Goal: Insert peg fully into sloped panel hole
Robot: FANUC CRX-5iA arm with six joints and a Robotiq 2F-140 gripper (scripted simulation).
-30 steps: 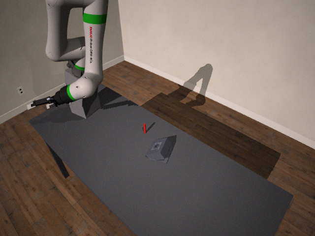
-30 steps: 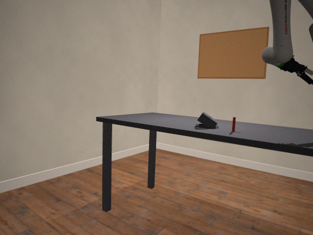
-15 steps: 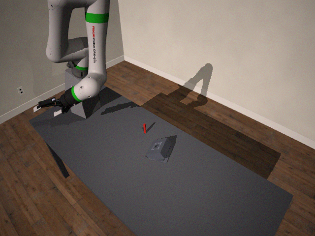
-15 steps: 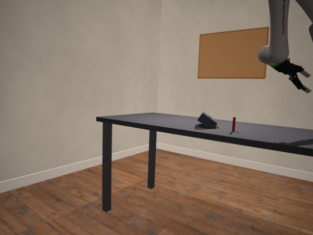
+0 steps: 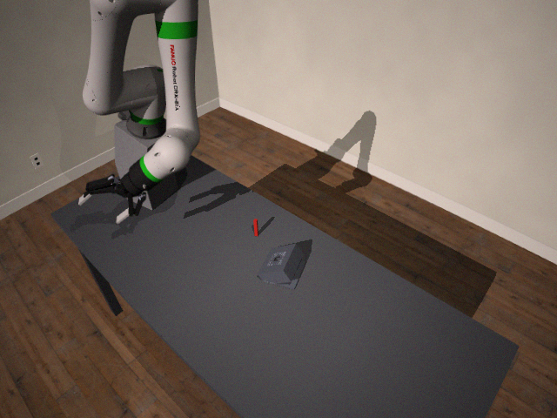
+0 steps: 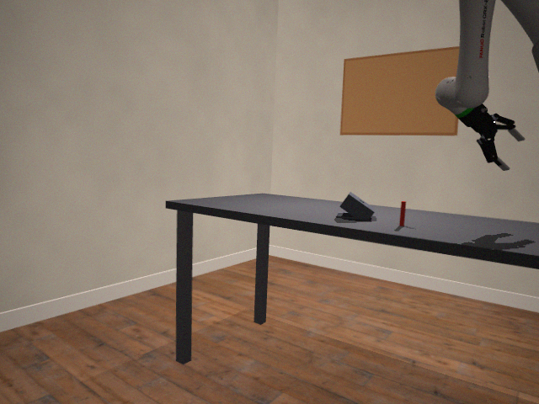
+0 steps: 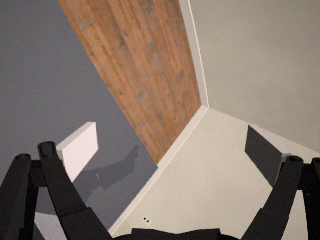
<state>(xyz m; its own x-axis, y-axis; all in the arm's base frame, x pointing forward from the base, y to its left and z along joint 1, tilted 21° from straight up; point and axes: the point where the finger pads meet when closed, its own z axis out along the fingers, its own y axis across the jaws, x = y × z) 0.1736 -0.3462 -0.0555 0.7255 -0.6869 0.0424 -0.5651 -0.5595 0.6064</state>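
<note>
The red peg lies 40 cm to the left of my hand, 32 cm ahead of it and 22 cm below it.
</note>
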